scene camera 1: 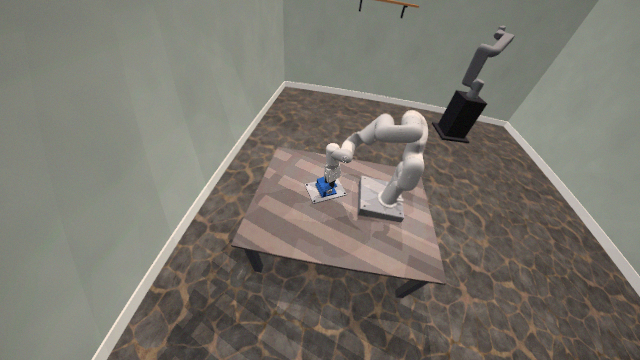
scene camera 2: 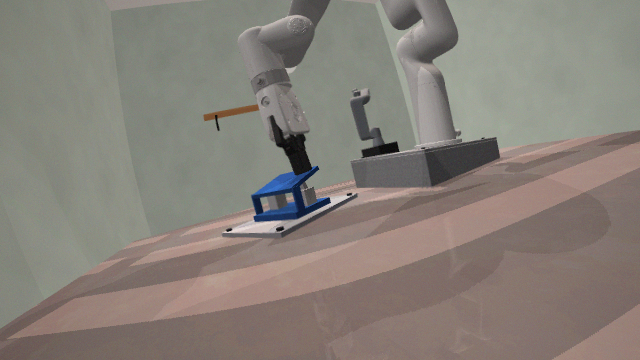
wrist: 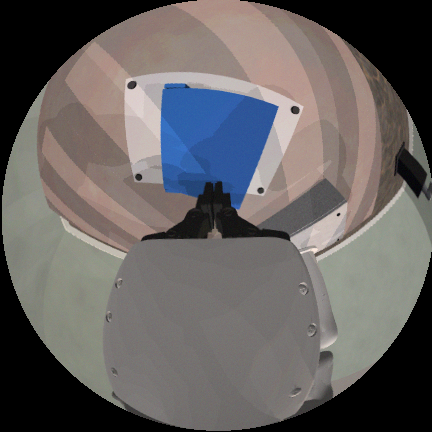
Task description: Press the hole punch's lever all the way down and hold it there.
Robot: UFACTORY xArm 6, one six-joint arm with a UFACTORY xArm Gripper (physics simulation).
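Frame: origin at the arm's base, x right, y down, z ahead, level; centimetres.
Where they show: gripper, fingertip midpoint: (scene camera 1: 331, 185) (scene camera 2: 304, 172) (wrist: 214, 193); arm's base, origin of the base link: (scene camera 1: 387, 199) (scene camera 2: 438, 145).
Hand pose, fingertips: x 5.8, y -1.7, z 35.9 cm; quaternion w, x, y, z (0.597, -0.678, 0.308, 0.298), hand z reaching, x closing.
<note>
Each offset is from my fingertips to the top centre of the thing. "spot": to the spot under its first point. Level surfaces: height alone.
The hole punch's blue lever @[dx +3.1, dy -0.7, dz +3.1 cm] (scene camera 1: 323, 187) (scene camera 2: 278, 185) (wrist: 215, 135) is tilted, with its right edge raised in the scene camera 2 view. A gap shows between it and the punch's blue base @[spot: dx -0.1, dy +6.6, dz +7.5 cm] (scene camera 2: 277, 217). Grey blocks stand in that gap. The punch sits on a white plate @[spot: dx -0.9, dy +7.2, dz +11.8 cm] (scene camera 1: 312, 192) (scene camera 2: 250, 230) (wrist: 142, 130). My gripper (scene camera 2: 303, 173) (wrist: 214, 193) is shut and empty, pointing down. Its fingertips are at the top of the lever near the raised edge and appear to touch it. In the scene camera 1 view the fingertips are too small to make out clearly.
The arm's grey base block (scene camera 1: 380, 216) (scene camera 2: 392, 172) (wrist: 307, 207) stands on the striped table @[dy +8.0 cm] (scene camera 1: 300, 235), to the right of the punch. The plate has dark bolts at its corners. A second arm on a black stand (scene camera 1: 460, 116) is on the floor farther back.
</note>
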